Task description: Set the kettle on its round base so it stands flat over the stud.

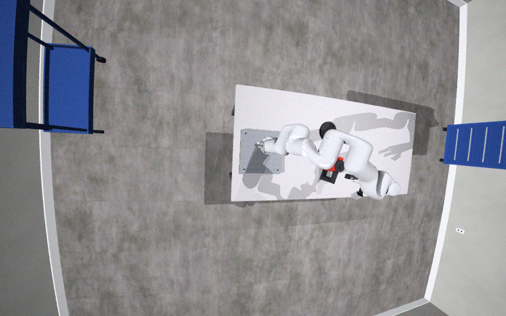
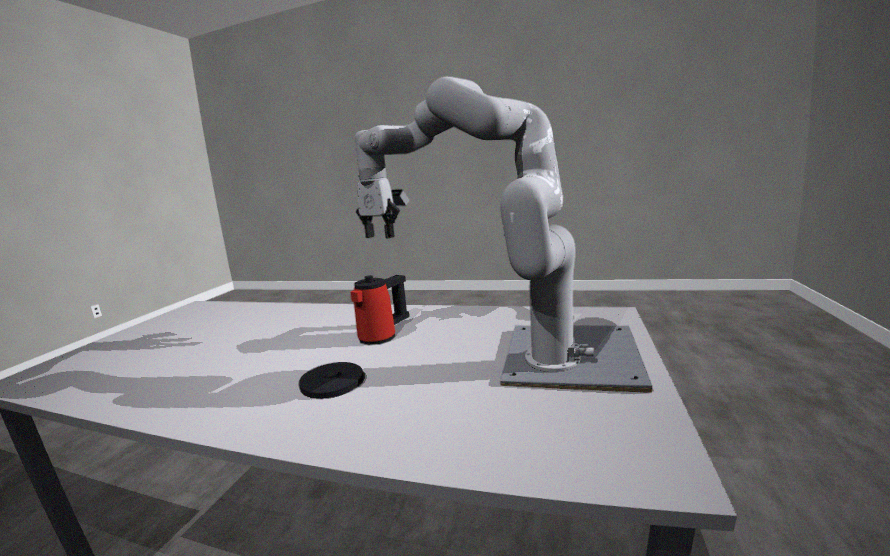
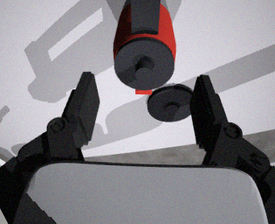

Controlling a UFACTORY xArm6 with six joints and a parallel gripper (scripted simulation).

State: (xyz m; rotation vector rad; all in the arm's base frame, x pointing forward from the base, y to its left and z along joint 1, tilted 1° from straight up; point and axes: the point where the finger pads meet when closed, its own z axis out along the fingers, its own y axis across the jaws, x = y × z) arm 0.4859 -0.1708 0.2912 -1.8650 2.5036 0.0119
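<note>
My hand is 10 mm short of the red kettle, 30 mm to the right of it and 210 mm above it. From my hand the other things lie so: black round base 10 mm ahead, 330 mm to the left, 290 mm below.
</note>
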